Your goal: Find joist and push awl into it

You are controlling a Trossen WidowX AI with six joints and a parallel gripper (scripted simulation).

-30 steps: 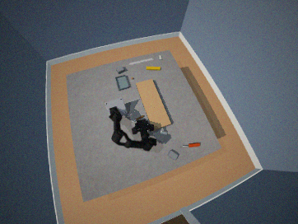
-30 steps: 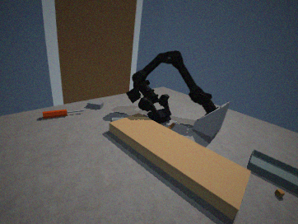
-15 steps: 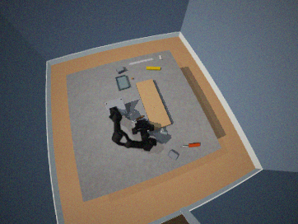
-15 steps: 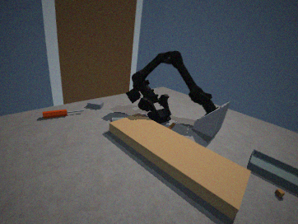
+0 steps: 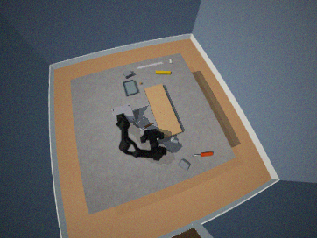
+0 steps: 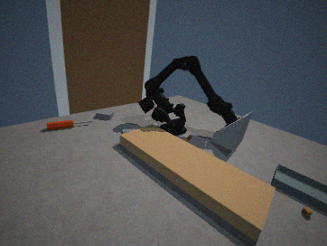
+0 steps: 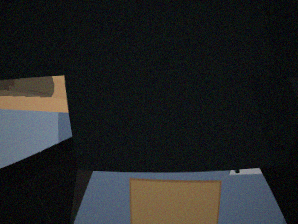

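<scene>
My gripper tip is now 2 cm to the left of the black stud finder, 2 cm past it and 1 cm above it. Also, from my gripper tip: tray 50 cm to the left, 5 cm below, 5 cm behind; awl 6 cm below, 5 cm to the left, 3 cm behind; small grey block 36 cm to the right, 16 cm ahead, 5 cm below.
</scene>
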